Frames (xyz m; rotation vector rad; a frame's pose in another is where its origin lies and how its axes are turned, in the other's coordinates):
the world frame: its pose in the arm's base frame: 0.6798 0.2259 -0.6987 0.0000 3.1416 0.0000
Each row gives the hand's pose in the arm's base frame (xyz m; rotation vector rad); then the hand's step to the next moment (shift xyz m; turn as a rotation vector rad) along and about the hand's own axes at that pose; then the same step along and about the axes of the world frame.
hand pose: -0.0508 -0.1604 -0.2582 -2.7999 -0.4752 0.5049
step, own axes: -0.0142 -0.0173 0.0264 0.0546 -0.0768 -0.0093
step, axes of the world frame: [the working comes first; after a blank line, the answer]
step, axes of the arm's base frame: -0.0272 0.0157 -0.0145 0.0312 0.0880 0.0158

0.0272 0.0157 0.0145 -0.0312 0.0880 -0.0158
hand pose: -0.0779 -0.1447 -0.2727 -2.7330 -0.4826 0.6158
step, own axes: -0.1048 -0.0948 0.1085 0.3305 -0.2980 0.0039
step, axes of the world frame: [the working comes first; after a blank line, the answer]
step, axes of the arm's base frame: -0.1631 0.0680 -0.0226 0.2036 0.3954 -0.0157

0.1631 0.0680 0.0226 -0.2036 0.3954 0.0157
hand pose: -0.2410 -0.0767 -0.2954 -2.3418 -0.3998 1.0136
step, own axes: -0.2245 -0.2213 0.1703 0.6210 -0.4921 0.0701
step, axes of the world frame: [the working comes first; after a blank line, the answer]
step, axes of the arm's base frame: -0.2880 0.1357 0.1645 0.3397 0.7115 -0.1051

0.2880 0.1357 -0.1644 -0.3397 0.7115 0.1051
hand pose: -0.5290 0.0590 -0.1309 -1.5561 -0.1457 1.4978
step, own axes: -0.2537 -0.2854 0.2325 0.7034 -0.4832 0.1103
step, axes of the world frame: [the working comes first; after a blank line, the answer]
step, axes of the arm's base frame: -0.1137 0.1147 0.4169 0.3221 0.7811 -0.1628

0.1137 0.1147 -0.4169 -0.3221 0.7811 0.1628
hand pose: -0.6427 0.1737 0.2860 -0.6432 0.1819 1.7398
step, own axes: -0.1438 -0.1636 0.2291 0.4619 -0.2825 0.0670
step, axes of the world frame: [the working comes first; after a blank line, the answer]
step, axes of the arm's base frame: 0.0991 0.0256 0.2991 0.1807 0.5009 -0.1189

-0.0991 0.0256 -0.2991 -0.1807 0.5009 0.1189
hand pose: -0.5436 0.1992 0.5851 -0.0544 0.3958 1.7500
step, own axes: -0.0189 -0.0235 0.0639 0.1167 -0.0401 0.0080
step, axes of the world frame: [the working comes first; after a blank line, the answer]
step, axes of the arm's base frame: 0.0381 0.0047 0.0593 0.0141 0.1188 -0.0311

-0.0381 0.0047 -0.0593 -0.0141 0.1188 0.0311
